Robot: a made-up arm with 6 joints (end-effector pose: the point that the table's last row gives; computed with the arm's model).
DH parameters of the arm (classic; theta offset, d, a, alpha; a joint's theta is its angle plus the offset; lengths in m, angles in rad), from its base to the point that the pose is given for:
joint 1: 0 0.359 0 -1.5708
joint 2: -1.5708 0 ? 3.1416
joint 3: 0 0 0 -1.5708
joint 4: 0 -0.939 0 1.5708
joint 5: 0 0.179 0 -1.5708
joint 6: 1.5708 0 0 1.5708
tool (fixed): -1.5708 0 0 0
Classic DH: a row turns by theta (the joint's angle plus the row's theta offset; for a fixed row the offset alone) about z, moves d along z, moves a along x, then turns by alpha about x.
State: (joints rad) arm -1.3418 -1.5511 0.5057 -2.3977 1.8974 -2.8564
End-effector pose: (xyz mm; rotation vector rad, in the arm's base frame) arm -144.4 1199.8 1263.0 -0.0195 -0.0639 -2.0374
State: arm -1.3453 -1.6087 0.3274 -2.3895 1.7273 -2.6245
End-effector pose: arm -116.4 1092.2 1246.8 -0.2800 0.2137 -2.0896
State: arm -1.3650 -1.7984 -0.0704 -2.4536 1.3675 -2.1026
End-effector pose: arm -44.9 892.0 1107.9 -0.8894 0.7915 -2.0314
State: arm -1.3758 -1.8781 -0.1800 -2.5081 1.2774 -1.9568
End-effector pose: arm -21.9 855.3 1040.7 -1.0666 0.9058 -1.9806
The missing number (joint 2, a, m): 0.87
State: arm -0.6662 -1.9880 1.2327 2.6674 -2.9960 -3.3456
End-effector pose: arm -1257.7 1191.2 -149.2 -0.2385 0.1465 -0.7211
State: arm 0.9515 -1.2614 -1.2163 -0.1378 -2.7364 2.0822
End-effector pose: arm 208.5 -13.0 641.7 0.9697 -0.7992 -2.2212
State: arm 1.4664 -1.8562 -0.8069 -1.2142 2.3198 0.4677
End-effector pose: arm 39.1 -226.9 844.7 2.1326 -0.5626 -0.9665
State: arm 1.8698 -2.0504 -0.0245 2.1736 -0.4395 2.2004
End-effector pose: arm 291.0 -1288.5 736.2 -1.7843 0.0282 -1.2026
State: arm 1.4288 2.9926 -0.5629 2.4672 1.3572 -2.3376
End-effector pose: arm -248.2 -747.9 -226.0 0.2861 -1.9389 1.0695
